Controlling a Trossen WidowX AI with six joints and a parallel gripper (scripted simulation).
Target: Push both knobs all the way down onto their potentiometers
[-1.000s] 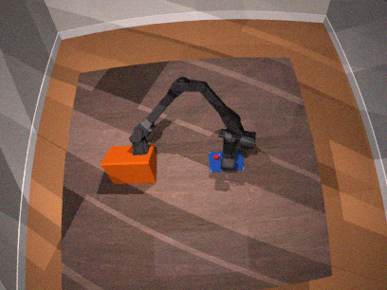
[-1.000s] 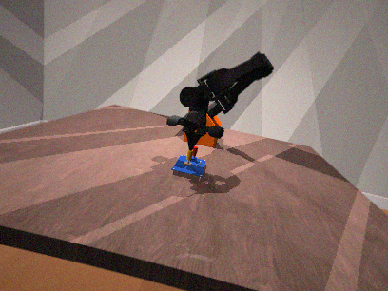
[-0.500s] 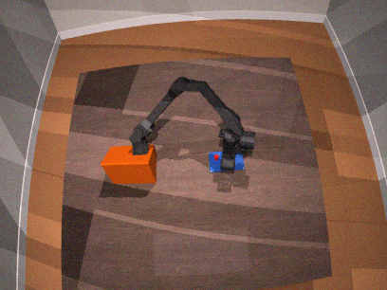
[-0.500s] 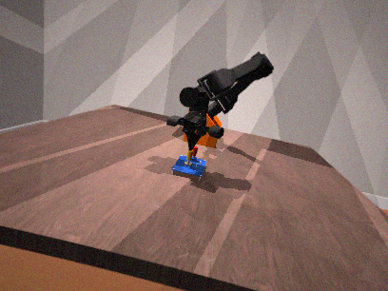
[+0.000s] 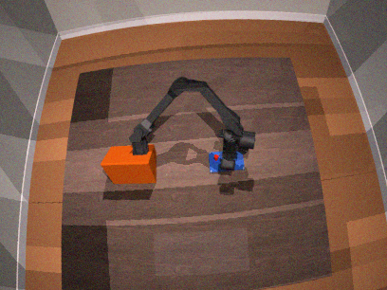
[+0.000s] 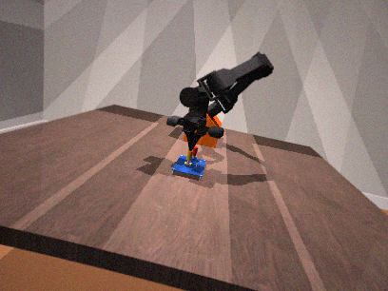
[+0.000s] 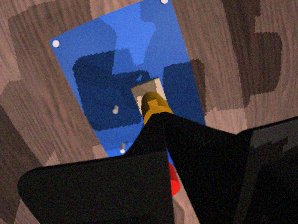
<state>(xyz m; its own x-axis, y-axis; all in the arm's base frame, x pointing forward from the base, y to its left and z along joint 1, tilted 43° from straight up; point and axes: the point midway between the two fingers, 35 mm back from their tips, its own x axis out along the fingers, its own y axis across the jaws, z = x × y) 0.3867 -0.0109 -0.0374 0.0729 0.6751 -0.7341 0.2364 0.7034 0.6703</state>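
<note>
The yellow knob lies 1 cm below my gripper tip. From my gripper tip the other things lie so: red knob 5 cm behind, 1 cm to the left, 1 cm below.
</note>
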